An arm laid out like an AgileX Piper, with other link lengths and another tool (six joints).
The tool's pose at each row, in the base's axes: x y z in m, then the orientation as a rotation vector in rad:
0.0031 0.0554 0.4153 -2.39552 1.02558 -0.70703
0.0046 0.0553 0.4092 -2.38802 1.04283 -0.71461
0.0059 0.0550 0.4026 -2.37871 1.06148 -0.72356
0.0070 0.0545 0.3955 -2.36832 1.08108 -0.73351
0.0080 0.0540 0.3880 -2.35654 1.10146 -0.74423
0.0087 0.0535 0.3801 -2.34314 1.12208 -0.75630
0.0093 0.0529 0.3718 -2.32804 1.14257 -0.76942
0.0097 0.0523 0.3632 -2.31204 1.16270 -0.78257
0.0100 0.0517 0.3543 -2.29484 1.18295 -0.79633
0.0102 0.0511 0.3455 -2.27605 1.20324 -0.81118
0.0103 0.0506 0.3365 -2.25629 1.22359 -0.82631
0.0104 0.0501 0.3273 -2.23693 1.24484 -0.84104
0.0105 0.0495 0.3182 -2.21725 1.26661 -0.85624
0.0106 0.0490 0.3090 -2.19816 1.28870 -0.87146
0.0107 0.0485 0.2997 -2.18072 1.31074 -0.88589
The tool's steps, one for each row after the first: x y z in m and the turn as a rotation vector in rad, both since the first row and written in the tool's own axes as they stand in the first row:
-0.0007 0.0027 0.0056 -0.00143 0.00948 0.01116
-0.0016 0.0060 0.0114 -0.00207 0.02020 0.02358
-0.0025 0.0098 0.0175 -0.00238 0.03185 0.03674
-0.0037 0.0138 0.0238 -0.00205 0.04421 0.05073
-0.0051 0.0182 0.0303 -0.00064 0.05755 0.06526
-0.0066 0.0230 0.0369 0.00205 0.07156 0.08023
-0.0083 0.0281 0.0437 0.00541 0.08552 0.09537
-0.0102 0.0334 0.0507 0.00947 0.09999 0.11096
-0.0121 0.0386 0.0575 0.01458 0.11527 0.12702
-0.0142 0.0440 0.0644 0.02016 0.13086 0.14346
-0.0163 0.0495 0.0715 0.02465 0.14659 0.16020
-0.0183 0.0550 0.0785 0.02885 0.16294 0.17718
-0.0205 0.0605 0.0855 0.03211 0.17957 0.19395
-0.0227 0.0660 0.0927 0.03382 0.19580 0.20999

